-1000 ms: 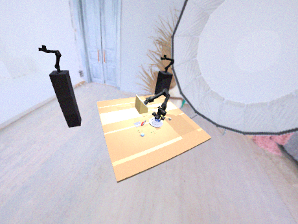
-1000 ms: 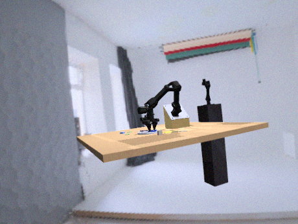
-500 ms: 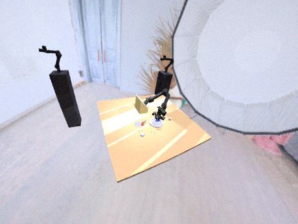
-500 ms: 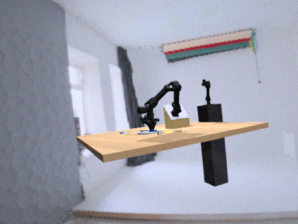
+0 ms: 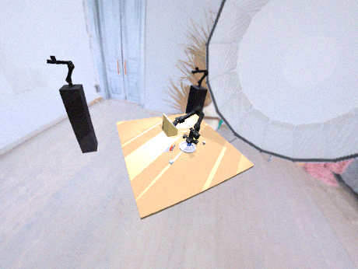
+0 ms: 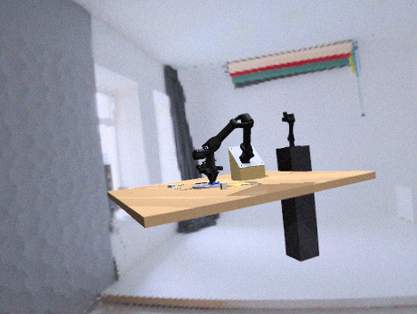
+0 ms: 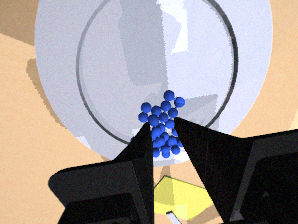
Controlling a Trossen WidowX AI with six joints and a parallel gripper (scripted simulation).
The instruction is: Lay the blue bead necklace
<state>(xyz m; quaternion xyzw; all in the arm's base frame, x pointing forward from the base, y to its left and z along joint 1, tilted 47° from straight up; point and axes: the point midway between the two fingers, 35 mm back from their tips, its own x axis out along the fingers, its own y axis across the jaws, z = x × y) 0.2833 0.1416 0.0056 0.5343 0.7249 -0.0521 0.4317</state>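
The round bead board lies 20 mm ahead of my gripper tip, 30 mm to the right of it and 10 mm below it. Round my gripper tip: yellow flat piece (110 mm behind, 130 mm to the left, 10 mm below); red-and-grey object (10 mm behind, 210 mm to the right, 10 mm below); white cylinder (20 mm ahead, 210 mm to the left).
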